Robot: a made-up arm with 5 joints. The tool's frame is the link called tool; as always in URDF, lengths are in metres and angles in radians. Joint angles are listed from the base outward.
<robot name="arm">
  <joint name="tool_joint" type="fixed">
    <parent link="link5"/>
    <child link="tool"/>
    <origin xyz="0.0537 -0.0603 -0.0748" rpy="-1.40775 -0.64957 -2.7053"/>
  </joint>
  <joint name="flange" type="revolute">
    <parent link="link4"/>
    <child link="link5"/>
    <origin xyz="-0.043 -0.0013 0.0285" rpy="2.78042 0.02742 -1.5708"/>
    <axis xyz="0 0 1"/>
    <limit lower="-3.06" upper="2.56"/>
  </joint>
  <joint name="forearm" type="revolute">
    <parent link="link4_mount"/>
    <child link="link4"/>
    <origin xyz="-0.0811 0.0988 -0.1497" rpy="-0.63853 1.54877 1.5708"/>
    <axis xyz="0 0 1"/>
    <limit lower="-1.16" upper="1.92"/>
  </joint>
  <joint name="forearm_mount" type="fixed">
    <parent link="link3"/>
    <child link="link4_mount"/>
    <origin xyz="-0.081 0.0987 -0.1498" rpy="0 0 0"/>
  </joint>
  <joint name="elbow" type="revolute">
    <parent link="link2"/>
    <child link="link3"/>
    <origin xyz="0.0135 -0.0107 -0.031" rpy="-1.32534 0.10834 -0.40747"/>
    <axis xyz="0 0 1"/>
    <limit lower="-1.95" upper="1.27"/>
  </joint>
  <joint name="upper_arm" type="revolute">
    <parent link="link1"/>
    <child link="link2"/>
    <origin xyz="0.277 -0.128 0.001" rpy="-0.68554 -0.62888 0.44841"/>
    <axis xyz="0 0 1"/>
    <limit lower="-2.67" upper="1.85"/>
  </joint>
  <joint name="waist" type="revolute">
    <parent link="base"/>
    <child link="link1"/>
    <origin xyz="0.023 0.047 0.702" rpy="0 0 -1.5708"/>
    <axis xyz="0 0 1"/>
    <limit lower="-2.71" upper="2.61"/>
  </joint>
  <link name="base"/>
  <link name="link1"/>
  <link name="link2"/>
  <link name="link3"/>
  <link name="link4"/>
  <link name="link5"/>
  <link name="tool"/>
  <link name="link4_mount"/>
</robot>
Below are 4 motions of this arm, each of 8 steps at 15 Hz.
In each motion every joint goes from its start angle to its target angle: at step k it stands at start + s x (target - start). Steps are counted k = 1, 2, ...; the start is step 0. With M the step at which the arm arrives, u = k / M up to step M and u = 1 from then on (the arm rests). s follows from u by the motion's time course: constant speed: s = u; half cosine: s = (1 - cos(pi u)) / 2; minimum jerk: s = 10 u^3 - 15 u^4 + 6 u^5.
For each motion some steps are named. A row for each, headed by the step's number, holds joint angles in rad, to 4 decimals.
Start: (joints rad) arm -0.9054 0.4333 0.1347 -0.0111 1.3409
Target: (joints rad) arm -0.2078 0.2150 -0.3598 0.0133 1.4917
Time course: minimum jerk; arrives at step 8
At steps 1, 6, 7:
1: -0.8942 0.4298 0.1268 -0.0107 1.3433
6: -0.2800 0.2376 -0.3086 0.0108 1.4761
7: -0.2190 0.2185 -0.3519 0.0129 1.4893

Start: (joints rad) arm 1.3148 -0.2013 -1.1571 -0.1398 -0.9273
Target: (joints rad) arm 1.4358 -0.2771 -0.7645 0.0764 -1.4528
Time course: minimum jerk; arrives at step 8
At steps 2, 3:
2: 1.3273 -0.2091 -1.1165 -0.1174 -0.9817
3: 1.3481 -0.2222 -1.0491 -0.0803 -1.0719

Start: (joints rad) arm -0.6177 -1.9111 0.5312 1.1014 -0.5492
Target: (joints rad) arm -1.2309 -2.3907 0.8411 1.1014 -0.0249
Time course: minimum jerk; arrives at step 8
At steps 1, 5, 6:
1: -0.6275 -1.9188 0.5362 1.1014 -0.5408
5: -1.0621 -2.2587 0.7558 1.1014 -0.1692
6: -1.1674 -2.3411 0.8090 1.1014 -0.0792

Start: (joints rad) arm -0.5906 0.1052 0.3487 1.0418 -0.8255
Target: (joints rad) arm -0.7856 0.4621 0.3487 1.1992 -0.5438
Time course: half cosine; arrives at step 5
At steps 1, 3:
1: -0.6092 0.1393 0.3487 1.0568 -0.7986
3: -0.7182 0.3388 0.3487 1.1448 -0.6411

